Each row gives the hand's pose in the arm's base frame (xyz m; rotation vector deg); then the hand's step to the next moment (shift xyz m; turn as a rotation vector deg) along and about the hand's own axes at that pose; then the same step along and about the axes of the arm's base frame.
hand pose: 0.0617 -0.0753 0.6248 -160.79 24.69 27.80
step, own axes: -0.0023 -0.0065 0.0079 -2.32 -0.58 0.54
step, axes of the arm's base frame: -0.0022 0.0089 -0.0050 -2.05 1.26 0.46
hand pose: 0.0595 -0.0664 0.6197 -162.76 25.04 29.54
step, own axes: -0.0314 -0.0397 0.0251 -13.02 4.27 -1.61
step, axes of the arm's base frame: -0.0228 0.0515 -0.0048 -12.54 -1.17 5.63
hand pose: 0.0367 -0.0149 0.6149 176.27 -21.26 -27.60
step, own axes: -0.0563 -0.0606 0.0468 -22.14 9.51 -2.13
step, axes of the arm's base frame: -0.0522 0.0735 -0.0302 -22.03 -4.15 9.09
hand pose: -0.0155 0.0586 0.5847 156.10 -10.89 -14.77
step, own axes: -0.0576 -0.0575 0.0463 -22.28 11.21 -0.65
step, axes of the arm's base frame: -0.0601 0.0449 -0.0560 -22.64 -6.23 8.44
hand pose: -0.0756 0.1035 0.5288 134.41 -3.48 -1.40
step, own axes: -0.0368 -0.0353 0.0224 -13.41 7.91 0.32
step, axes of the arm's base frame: -0.0363 0.0106 -0.0409 -13.69 -5.07 5.41
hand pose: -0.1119 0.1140 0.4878 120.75 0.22 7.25
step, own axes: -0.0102 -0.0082 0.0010 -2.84 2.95 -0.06
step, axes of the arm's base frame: -0.0097 0.0028 -0.0084 -2.97 -1.62 2.30
